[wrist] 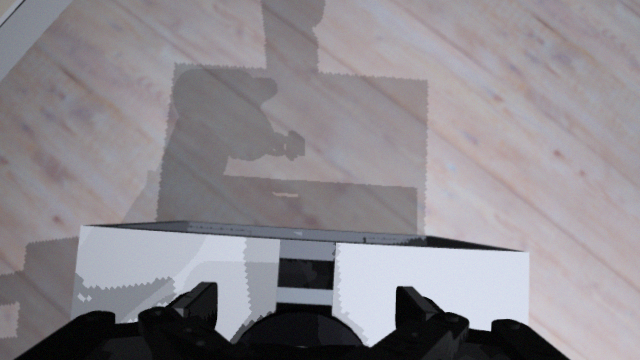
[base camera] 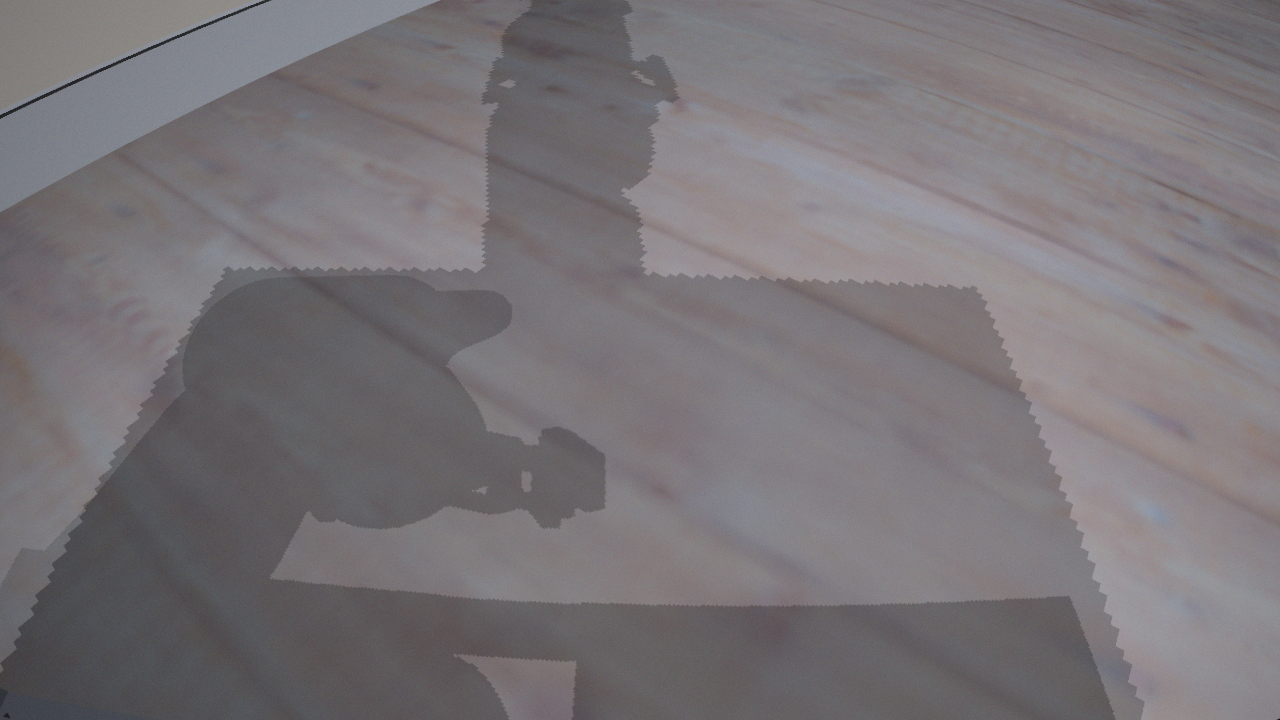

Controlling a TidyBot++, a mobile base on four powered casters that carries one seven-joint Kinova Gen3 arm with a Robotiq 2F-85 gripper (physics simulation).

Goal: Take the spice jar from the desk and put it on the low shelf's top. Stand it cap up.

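Places are measured from the arm's base along level axes (x ahead, y right, z down), in millimetres.
Where they show: gripper, fingertip midpoint: (wrist: 306, 304).
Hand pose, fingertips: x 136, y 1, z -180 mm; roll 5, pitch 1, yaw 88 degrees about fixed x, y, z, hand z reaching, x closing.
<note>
After its pixels a point has its place.
My gripper (wrist: 306, 304) @(x 136, y 1, z -180 mm) is open, with its two black fingers wide apart and no object between them. It hangs over the white top of the robot's own base in the wrist view. The spice jar, the desk and the low shelf do not show in either view.
The robot's white base (wrist: 430, 285) @(x 110, y 136, z 14 mm) fills the lower part of the wrist view. The wood floor (base camera: 895, 179) @(x 674, y 235, z 396 mm) (wrist: 525, 125) @(x 426, y 515, z 396 mm) carries the shadow of the robot. A wall with a pale baseboard (base camera: 179, 107) @(x 800, y -546, z 386 mm) (wrist: 30, 37) @(x 561, y -707, z 379 mm) runs along the upper left in both views.
</note>
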